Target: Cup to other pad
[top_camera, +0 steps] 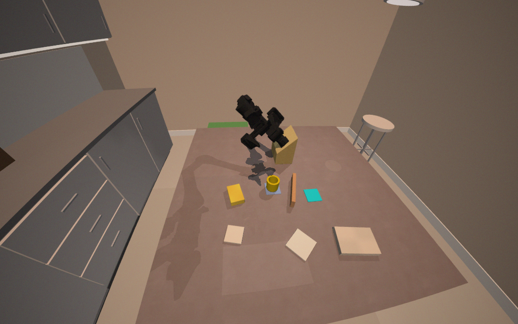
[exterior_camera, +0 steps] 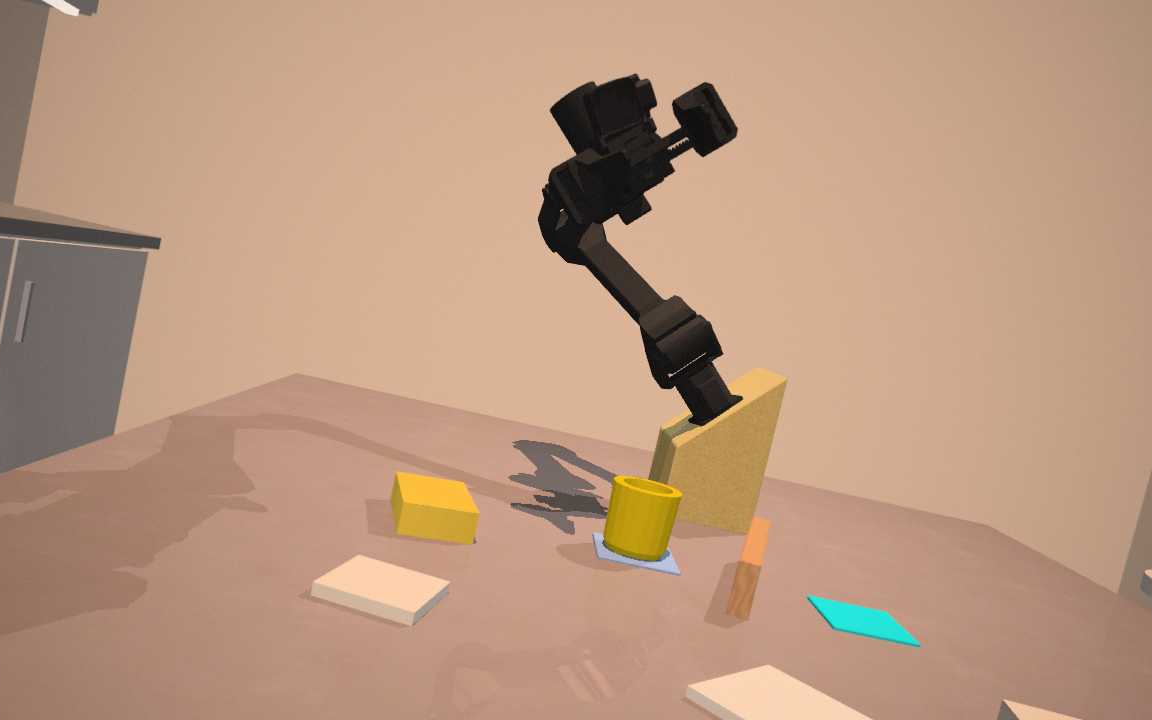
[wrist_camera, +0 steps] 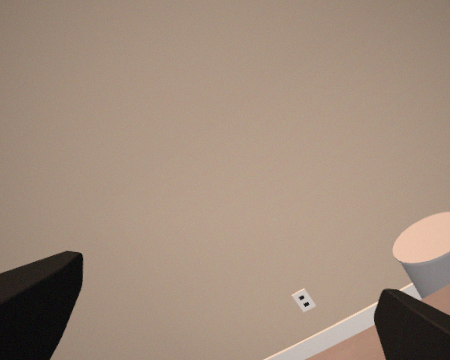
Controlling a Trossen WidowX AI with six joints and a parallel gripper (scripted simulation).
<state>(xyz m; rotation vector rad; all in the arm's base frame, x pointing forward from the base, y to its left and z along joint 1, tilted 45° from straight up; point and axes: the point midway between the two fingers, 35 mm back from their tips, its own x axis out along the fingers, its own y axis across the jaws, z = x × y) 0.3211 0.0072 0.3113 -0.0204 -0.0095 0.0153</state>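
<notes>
Now: gripper tip 37 cm above the yellow cup, 9 cm past it and 8 cm to the right of it. The rest, counted from my gripper tip: wooden bar (39 cm below, 19 cm to the left, 4 cm behind); then blue marble (39 cm below, 8 cm to the left, 7 cm behind); then purple marble (39 cm below, 8 cm behind, 7 cm to the left).
</notes>
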